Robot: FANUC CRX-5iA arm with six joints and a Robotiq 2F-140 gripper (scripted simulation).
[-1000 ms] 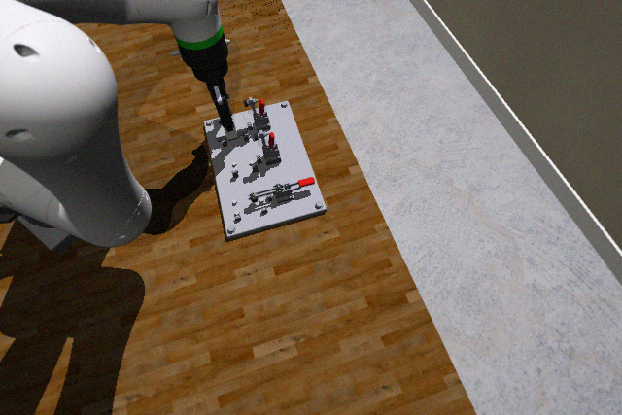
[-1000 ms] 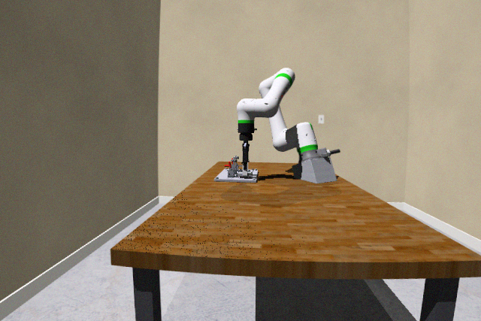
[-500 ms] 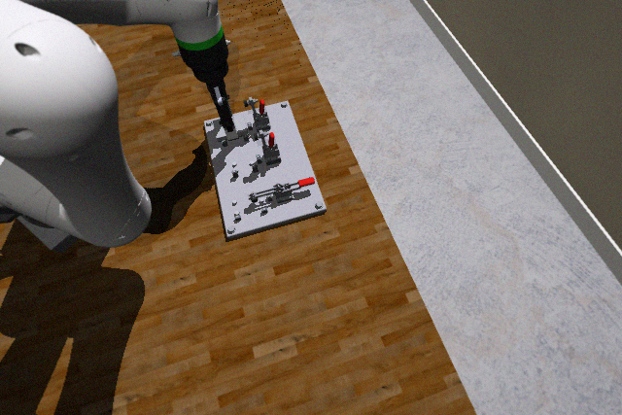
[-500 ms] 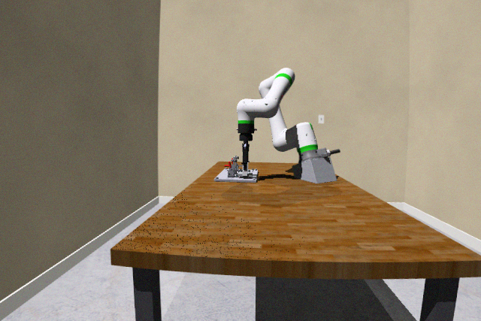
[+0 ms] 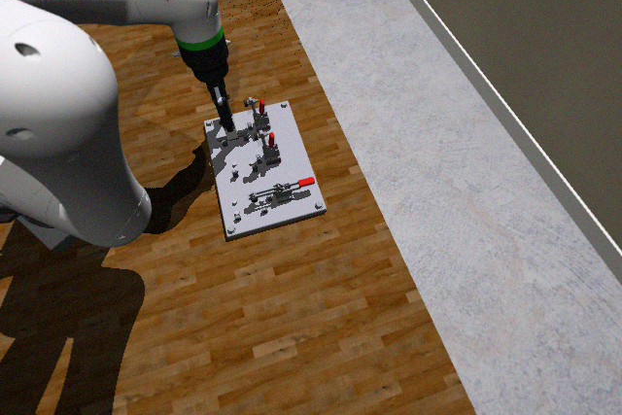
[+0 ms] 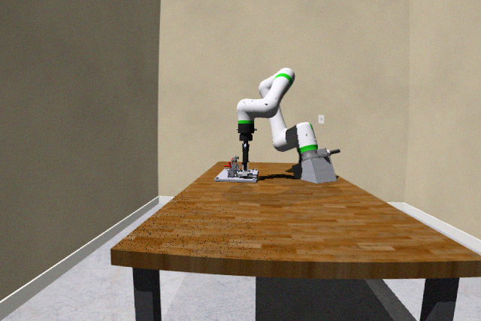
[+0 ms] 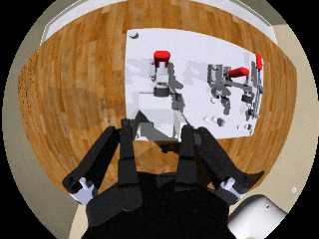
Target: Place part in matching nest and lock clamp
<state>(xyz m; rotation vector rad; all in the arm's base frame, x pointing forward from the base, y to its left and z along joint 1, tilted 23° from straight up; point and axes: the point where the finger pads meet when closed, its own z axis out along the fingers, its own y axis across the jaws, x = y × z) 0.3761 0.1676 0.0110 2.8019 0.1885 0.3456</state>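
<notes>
Right now my hand is 110 mm to the left of the grey fixture plate, 60 mm short of it and 60 mm above it. Round my hand: part: 30 mm below.
</notes>
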